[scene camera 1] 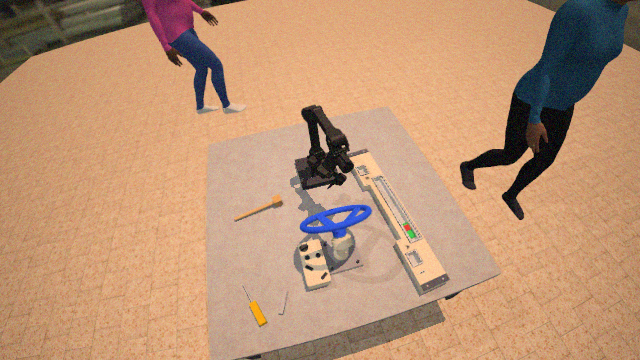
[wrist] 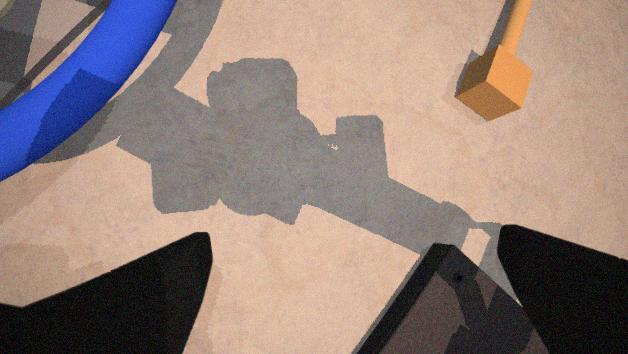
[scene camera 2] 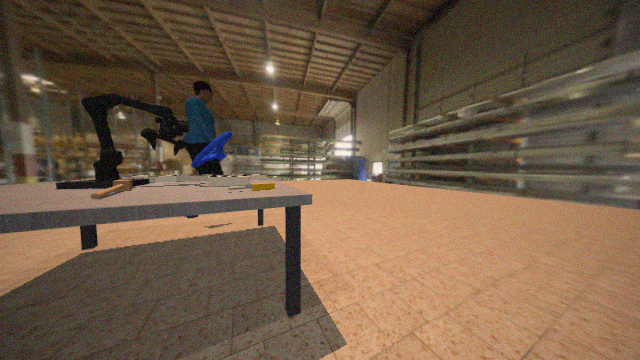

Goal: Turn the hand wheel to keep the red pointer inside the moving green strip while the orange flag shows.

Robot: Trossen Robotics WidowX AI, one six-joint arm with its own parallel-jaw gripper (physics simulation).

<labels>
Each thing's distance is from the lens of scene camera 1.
blue hand wheel [scene camera 1: 338, 229]: 93 cm
beige block [scene camera 1: 314, 276]: 114 cm
The marked spots on the beige block and the blue hand wheel are 29 cm apart.
</labels>
